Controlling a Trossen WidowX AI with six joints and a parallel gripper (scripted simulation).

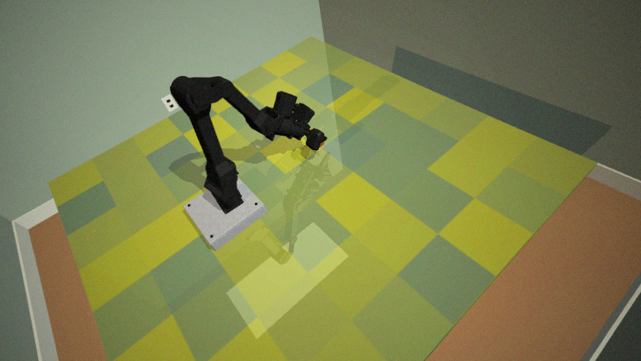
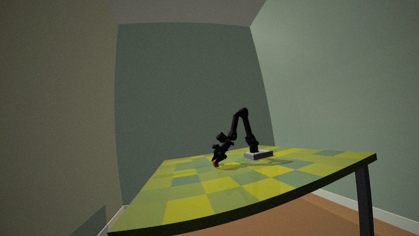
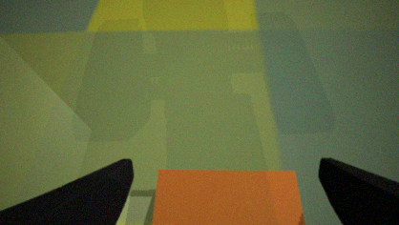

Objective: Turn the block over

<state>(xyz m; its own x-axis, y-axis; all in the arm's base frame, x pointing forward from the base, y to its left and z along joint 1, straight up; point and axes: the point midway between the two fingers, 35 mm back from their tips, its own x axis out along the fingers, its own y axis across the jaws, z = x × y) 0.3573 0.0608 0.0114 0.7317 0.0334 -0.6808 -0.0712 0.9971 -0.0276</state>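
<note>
Right now the orange block is 3 cm behind my gripper tip and 1 cm below it.
</note>
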